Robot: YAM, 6 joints.
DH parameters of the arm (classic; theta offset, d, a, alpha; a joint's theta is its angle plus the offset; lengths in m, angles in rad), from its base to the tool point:
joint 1: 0 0.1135 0.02 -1.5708
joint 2: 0 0 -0.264 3.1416
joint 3: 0.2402 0 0.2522 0
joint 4: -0.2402 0 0.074 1.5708
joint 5: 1.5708 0 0 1.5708
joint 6: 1.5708 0.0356 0 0
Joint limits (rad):
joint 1: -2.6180..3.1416
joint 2: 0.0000..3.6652
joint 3: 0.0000..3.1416
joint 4: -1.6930..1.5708
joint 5: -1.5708..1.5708
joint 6: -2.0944..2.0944
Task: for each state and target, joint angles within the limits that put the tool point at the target. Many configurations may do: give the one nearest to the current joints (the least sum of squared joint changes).
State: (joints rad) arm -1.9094 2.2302 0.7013 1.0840 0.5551 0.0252
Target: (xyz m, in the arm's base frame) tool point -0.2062 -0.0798 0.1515
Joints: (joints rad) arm -2.6180 1.5552 0.2314 1.2870 1.2688 0.0252
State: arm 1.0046 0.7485 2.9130 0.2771 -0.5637 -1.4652
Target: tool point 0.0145 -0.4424 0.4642
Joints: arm 1.6549 0.9053 3.1416 1.0301 -0.6924 -1.4652
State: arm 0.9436 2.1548 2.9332 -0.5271 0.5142 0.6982
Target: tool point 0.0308 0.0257 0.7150
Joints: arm 1.0652 1.6124 3.1416 -0.5141 0.4196 0.6982
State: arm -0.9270 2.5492 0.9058 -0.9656 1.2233 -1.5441
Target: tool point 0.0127 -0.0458 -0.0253
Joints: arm -0.6471 2.9511 0.5133 -0.8677 0.9464 -1.5441
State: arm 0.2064 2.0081 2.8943 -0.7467 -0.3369 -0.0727
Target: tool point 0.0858 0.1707 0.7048
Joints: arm 1.0429 1.8422 3.0238 -0.2307 -0.3397 -0.0727
